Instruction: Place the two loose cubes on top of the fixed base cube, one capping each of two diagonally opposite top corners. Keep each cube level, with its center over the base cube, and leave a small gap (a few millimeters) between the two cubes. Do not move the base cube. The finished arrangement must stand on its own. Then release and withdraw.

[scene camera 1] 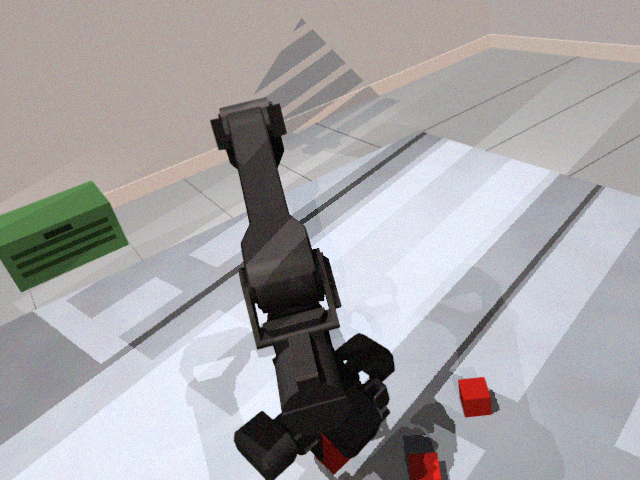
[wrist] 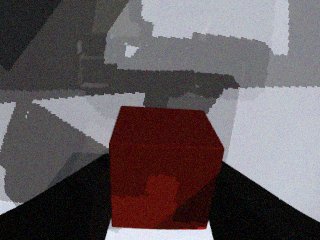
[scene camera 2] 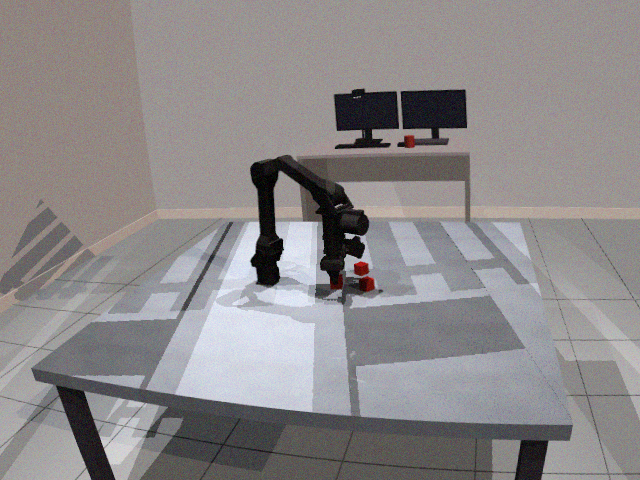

Path:
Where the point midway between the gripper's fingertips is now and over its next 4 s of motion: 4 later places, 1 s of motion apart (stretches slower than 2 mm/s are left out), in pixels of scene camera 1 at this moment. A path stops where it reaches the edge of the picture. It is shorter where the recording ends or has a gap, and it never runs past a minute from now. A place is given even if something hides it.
The gripper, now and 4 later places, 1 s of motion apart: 331,447; 328,404; 398,395; 458,380; 486,370

